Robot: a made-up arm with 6 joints.
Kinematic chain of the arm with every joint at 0, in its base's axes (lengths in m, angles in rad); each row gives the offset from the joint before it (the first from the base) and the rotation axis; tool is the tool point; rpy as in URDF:
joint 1: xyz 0 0 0.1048 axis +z
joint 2: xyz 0 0 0 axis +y
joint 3: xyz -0.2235 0 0.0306 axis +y
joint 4: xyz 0.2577 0 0.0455 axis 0.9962 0 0.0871
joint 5: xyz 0 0 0 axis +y
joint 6: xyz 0.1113 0 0.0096 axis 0.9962 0 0.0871
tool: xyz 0 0 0 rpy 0 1.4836 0
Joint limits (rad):
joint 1: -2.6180..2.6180
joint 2: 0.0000..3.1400
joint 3: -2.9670..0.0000
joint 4: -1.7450..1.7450
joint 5: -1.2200..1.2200
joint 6: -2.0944..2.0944
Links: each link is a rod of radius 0.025 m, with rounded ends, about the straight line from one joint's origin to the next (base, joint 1, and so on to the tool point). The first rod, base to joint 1, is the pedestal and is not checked.
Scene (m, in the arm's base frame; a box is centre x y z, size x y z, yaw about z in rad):
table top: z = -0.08
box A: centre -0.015 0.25 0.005 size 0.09 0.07 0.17 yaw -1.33
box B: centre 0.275 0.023 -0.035 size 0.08 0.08 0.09 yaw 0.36
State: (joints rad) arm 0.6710 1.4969 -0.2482 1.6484 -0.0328 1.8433
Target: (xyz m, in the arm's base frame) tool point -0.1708 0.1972 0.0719
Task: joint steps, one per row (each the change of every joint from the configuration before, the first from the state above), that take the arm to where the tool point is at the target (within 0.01 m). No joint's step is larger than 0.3 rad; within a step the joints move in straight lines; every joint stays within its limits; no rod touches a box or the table.
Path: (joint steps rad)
1: 0.2519 -0.0530 -0.1786 -0.0575 -0.1663 0.0628
2: 0.2519 -0.0531 -0.1786 -0.0574 -0.1662 0.0627
3: 0.2520 -0.0530 -0.1786 -0.0575 -0.1663 0.0628
4: 0.2519 -0.0530 -0.1787 -0.0574 -0.1663 0.0628
5: 0.0799 0.0345 0.0942 0.0482 0.2396 -0.0502
6: 0.0799 0.0346 0.0942 0.0483 0.2397 -0.0502
7: 0.0798 0.0345 0.0942 0.0482 0.2396 -0.0503
8: 0.0799 0.0345 0.0942 0.0482 0.2396 -0.0502
9: 0.0799 0.0346 0.0941 0.0483 0.2396 -0.0502

